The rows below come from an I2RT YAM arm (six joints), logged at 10 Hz.
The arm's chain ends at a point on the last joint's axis. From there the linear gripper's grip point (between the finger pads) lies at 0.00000 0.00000 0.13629 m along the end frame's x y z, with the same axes.
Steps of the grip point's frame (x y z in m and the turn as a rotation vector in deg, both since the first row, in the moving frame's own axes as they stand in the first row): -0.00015 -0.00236 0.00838 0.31 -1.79 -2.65; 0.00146 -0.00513 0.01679 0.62 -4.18 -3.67; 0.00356 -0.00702 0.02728 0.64 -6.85 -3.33; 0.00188 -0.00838 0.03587 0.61 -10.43 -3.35
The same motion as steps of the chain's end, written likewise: 0.00412 -0.00172 0.00845 0.31 -1.79 -2.65; 0.01143 -0.00398 0.01716 0.62 -4.18 -3.67; 0.01985 -0.00597 0.02826 0.64 -6.85 -3.33; 0.02658 -0.00766 0.03813 0.61 -10.43 -3.35
